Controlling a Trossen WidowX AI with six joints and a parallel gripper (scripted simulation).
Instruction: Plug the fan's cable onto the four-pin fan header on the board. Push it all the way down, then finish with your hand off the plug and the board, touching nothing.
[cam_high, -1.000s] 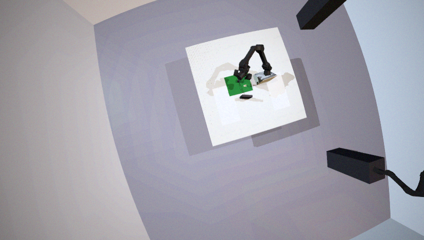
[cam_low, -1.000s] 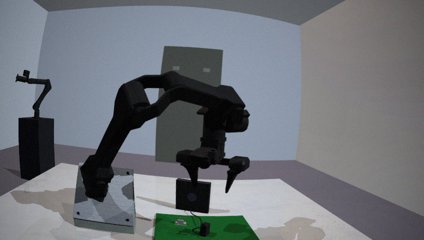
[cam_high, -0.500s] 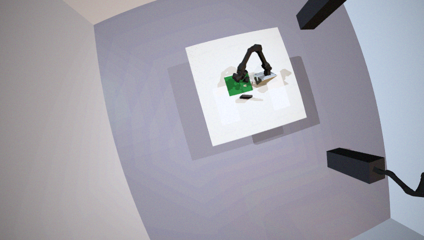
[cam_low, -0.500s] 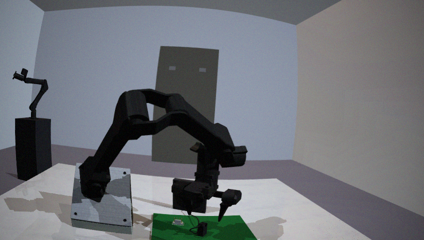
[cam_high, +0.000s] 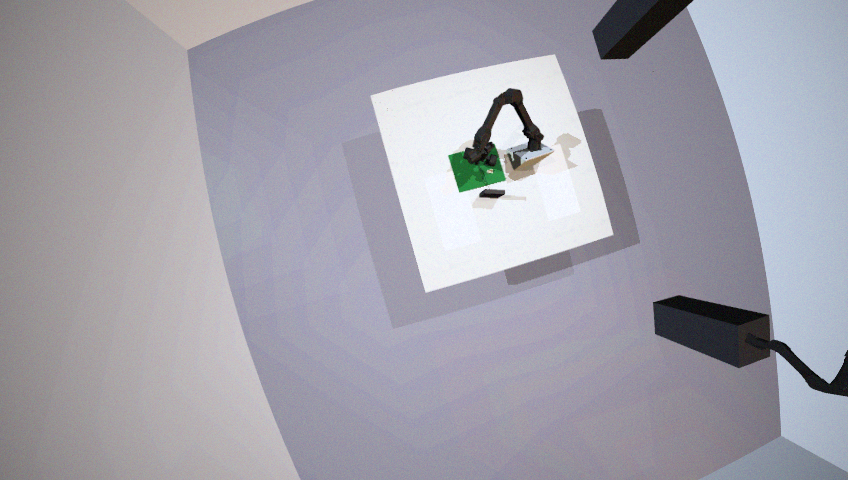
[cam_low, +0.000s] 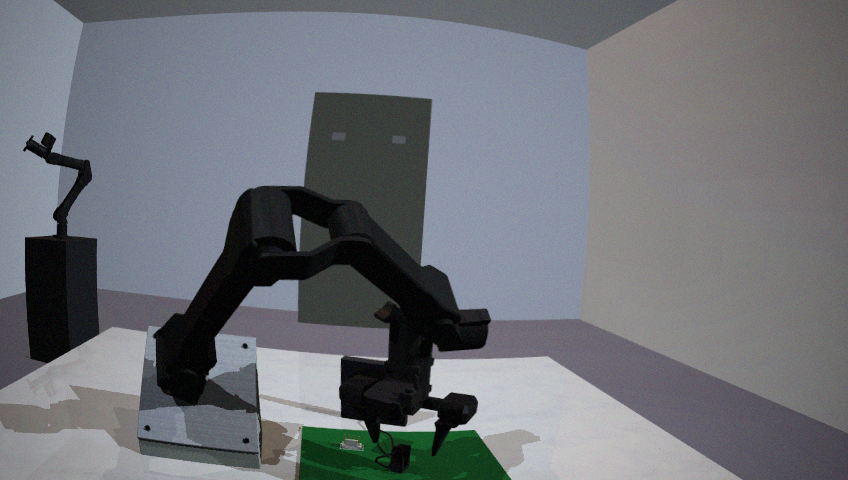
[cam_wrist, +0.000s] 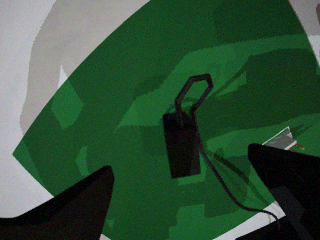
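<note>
Right now my gripper tip is 2 cm above the dark fan plug and 1 cm to the left of it. The rest, counted from my gripper tip: pale four-pin header 8 cm behind, 6 cm to the left, 4 cm below; black fan 20 cm to the left, 5 cm behind, 2 cm above; green board 5 cm below, 3 cm to the left, 1 cm behind.
</note>
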